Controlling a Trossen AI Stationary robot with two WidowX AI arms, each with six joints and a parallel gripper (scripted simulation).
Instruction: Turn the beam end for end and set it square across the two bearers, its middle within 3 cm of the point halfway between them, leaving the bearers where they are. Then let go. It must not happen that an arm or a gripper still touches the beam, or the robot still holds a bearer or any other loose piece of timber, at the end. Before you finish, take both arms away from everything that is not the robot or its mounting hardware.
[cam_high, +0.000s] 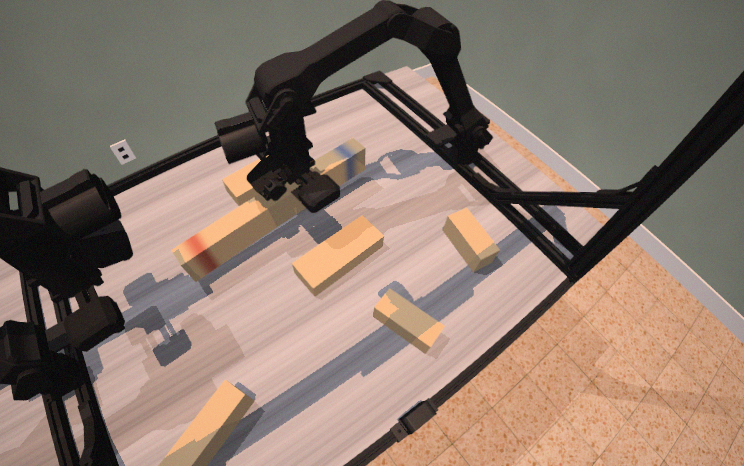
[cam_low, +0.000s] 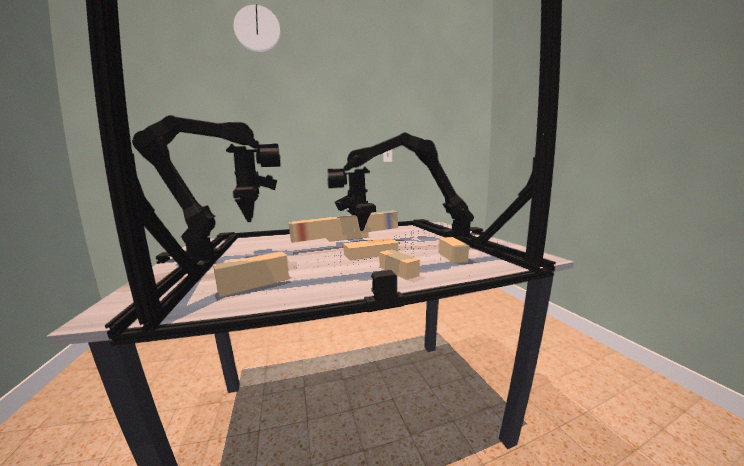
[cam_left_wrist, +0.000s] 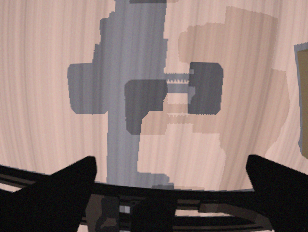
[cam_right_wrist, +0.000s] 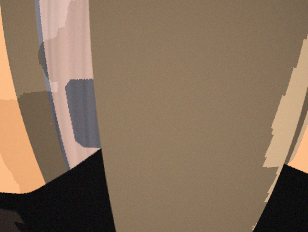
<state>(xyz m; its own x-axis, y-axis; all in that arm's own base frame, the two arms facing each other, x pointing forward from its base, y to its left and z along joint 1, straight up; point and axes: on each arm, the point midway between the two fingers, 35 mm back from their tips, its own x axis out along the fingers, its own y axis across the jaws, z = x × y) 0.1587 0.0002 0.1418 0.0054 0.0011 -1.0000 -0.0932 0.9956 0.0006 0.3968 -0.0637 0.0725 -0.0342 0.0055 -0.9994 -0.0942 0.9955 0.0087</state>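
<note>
The beam lies 5 cm to the left of my right hand and 1 cm below it.
</note>
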